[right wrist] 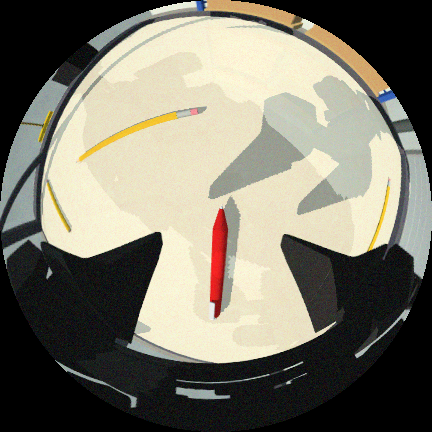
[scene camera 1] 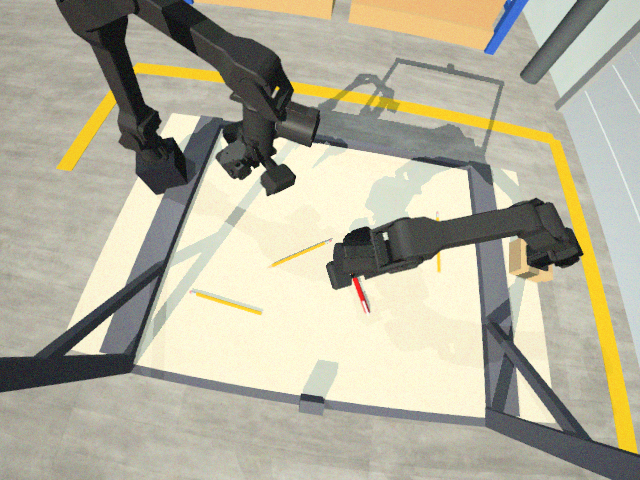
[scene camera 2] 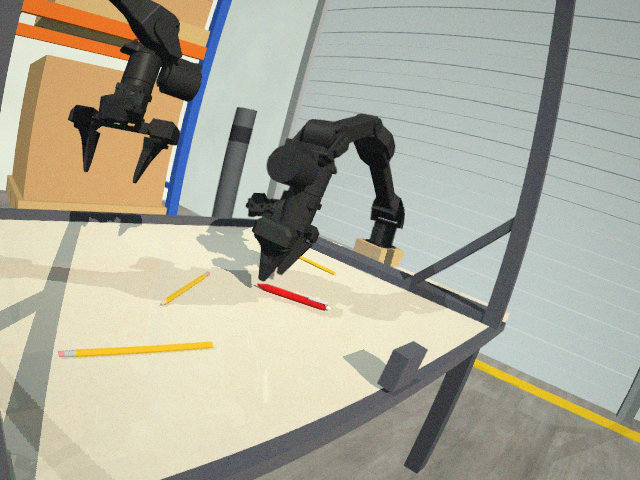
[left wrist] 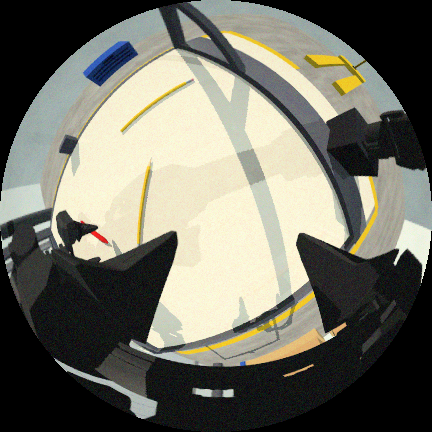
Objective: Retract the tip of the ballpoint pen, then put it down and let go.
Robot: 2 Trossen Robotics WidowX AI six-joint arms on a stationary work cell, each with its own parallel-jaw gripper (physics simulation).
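Where they show: left gripper, fingertip midpoint: (scene camera 1: 257, 181) (scene camera 2: 109, 177) (left wrist: 240, 238); right gripper, fingertip midpoint: (right wrist: 224, 240) (scene camera 2: 270, 277) (left wrist: 97, 243); left arm's base, link origin: (scene camera 1: 154, 154) (left wrist: 368, 140); right arm's base, link origin: (scene camera 1: 536, 257) (scene camera 2: 380, 244).
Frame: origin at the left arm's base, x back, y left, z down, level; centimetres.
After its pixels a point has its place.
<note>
The red ballpoint pen (scene camera 1: 360, 294) @[z 9.4, x -43.3, y -47.7 cm] (scene camera 2: 292, 296) @[z 9.8, x -43.0, y -46.7 cm] (left wrist: 97, 235) @[z 9.5, x -43.1, y -43.6 cm] (right wrist: 218, 260) @[z 9.4, x -43.5, y -44.4 cm] lies flat on the cream table top (scene camera 1: 289, 341) @[z 10.6, x -23.4, y -53.7 cm] (scene camera 2: 206, 413) @[z 10.6, x -6.5, y -52.0 cm]. It has a white clip and end, and a small pale point shows at its tapered end. My right gripper (scene camera 2: 271, 276) @[z 8.1, x -43.7, y -42.0 cm] (right wrist: 224, 240) @[z 8.1, x -43.7, y -42.0 cm] is open and empty above the pen. In the right wrist view the pen lies lengthwise between its two fingers, tapered end away from the gripper. In scene camera 1 the right arm covers the pen's upper end. My left gripper (scene camera 2: 111, 176) @[z -4.2, x -24.9, y -18.4 cm] (left wrist: 240, 238) @[z -4.2, x -24.9, y -18.4 cm] is open and empty, high over the table, away from the pen.
Three yellow pencils lie around the pen: one (scene camera 1: 300, 253) @[z 10.0, x -31.5, y -33.1 cm] (scene camera 2: 185, 289) @[z 10.2, x -30.0, y -33.6 cm] (left wrist: 145, 200) @[z 10.2, x -29.8, y -32.9 cm] (right wrist: 135, 131) @[z 10.2, x -34.3, y -32.9 cm] nearest, one (scene camera 1: 225, 302) @[z 10.0, x -10.5, y -40.8 cm] (scene camera 2: 136, 349) @[z 10.0, x -9.7, y -40.7 cm] at the lower left, one (scene camera 1: 438, 263) @[z 10.1, x -67.6, y -45.6 cm] (scene camera 2: 317, 266) @[z 10.4, x -68.6, y -43.2 cm] (right wrist: 382, 220) @[z 9.8, x -70.9, y -38.7 cm] partly under the right arm in scene camera 1. A dark block (scene camera 1: 312, 404) @[z 5.0, x -25.2, y -67.1 cm] (scene camera 2: 403, 366) @[z 6.2, x -22.2, y -67.4 cm] sits on the table's edge.
</note>
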